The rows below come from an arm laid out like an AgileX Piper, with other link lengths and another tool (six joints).
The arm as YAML. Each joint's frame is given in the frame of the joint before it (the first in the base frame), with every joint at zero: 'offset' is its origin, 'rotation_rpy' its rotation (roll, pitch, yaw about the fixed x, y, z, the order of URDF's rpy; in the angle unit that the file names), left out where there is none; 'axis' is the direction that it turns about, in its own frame. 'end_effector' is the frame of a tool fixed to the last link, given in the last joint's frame.
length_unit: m
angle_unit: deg
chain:
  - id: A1
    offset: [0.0, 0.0, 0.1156]
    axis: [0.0, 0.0, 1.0]
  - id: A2
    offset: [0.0, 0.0, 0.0]
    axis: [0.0, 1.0, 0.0]
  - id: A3
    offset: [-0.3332, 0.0, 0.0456]
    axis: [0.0, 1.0, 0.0]
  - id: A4
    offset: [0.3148, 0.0, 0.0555]
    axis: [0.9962, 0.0, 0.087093]
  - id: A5
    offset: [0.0, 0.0, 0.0]
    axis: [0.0, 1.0, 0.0]
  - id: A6
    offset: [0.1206, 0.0, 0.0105]
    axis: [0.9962, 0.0, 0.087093]
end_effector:
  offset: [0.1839, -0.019, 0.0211]
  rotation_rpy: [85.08, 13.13, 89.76]
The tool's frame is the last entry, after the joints.
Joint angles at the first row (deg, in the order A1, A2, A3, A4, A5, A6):
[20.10, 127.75, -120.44, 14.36, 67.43, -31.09]
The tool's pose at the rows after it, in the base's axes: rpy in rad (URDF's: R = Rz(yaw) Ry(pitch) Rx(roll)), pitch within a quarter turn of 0, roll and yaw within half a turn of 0; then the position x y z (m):
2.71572, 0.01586, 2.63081, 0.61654, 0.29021, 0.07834
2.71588, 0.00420, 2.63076, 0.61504, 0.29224, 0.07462
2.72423, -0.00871, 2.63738, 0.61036, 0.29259, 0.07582
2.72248, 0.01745, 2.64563, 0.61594, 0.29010, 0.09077
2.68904, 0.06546, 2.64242, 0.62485, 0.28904, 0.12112
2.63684, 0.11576, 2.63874, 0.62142, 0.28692, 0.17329
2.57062, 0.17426, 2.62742, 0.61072, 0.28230, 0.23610
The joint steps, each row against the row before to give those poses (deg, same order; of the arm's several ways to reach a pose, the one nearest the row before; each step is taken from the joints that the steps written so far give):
[0.00, 1.02, 0.00, 1.11, -0.10, 0.00]
[0.00, 0.34, 0.00, 0.50, 0.10, 0.00]
[0.00, 0.09, -0.61, 0.23, 1.43, 0.00]
[0.00, 0.13, -2.76, -1.08, 1.62, 0.00]
[-0.01, -1.43, -1.85, -0.83, 0.00, 0.10]
[0.01, -4.45, 0.01, -0.20, 0.32, 0.00]
[0.00, -5.85, 0.73, -0.14, 0.06, 0.11]

